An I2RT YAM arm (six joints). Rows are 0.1 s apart.
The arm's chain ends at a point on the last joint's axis. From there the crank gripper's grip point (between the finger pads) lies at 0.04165 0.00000 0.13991 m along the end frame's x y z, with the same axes.
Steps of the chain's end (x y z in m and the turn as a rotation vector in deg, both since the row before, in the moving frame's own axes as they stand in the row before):
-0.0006 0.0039 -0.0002 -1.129 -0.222 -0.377
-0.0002 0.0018 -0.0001 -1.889 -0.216 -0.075
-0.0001 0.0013 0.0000 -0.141 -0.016 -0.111
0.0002 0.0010 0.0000 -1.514 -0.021 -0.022
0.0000 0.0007 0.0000 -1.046 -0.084 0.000
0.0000 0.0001 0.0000 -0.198 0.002 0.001
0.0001 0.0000 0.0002 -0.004 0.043 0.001
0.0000 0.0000 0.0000 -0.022 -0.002 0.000
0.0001 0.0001 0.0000 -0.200 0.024 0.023
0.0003 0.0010 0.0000 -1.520 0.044 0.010
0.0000 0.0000 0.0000 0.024 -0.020 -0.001
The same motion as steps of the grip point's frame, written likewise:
-0.0011 0.0064 -0.0001 -1.129 -0.222 -0.377
-0.0007 0.0064 0.0000 -1.889 -0.216 -0.075
-0.0001 0.0016 0.0000 -0.141 -0.016 -0.111
0.0001 0.0047 0.0000 -1.514 -0.021 -0.022
-0.0002 0.0033 0.0000 -1.046 -0.084 0.000
0.0000 0.0006 0.0000 -0.198 0.002 0.001
0.0002 0.0000 0.0002 -0.004 0.043 0.001
0.0000 0.0001 0.0000 -0.022 -0.002 0.000
0.0002 0.0006 0.0000 -0.200 0.024 0.023
0.0004 0.0047 -0.0001 -1.520 0.044 0.010
0.0000 -0.0001 0.0000 0.024 -0.020 -0.001

